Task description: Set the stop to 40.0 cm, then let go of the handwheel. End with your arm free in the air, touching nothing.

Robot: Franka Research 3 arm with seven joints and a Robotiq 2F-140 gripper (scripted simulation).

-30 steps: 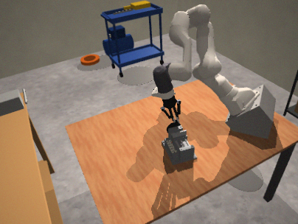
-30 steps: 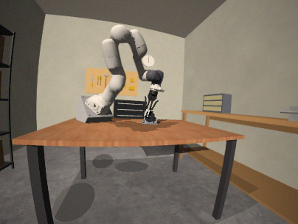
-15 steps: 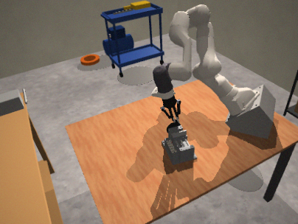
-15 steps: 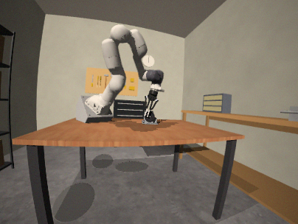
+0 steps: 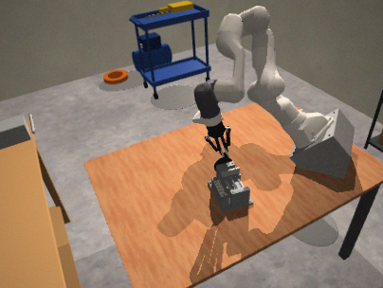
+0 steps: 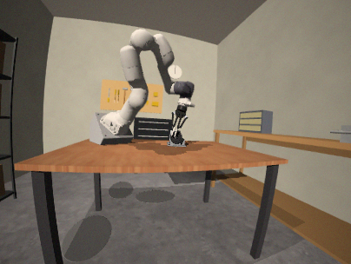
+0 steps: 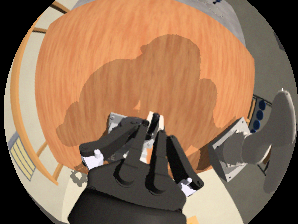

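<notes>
My gripper is now 2 cm to the right of the handwheel and 2 cm above it.
</notes>
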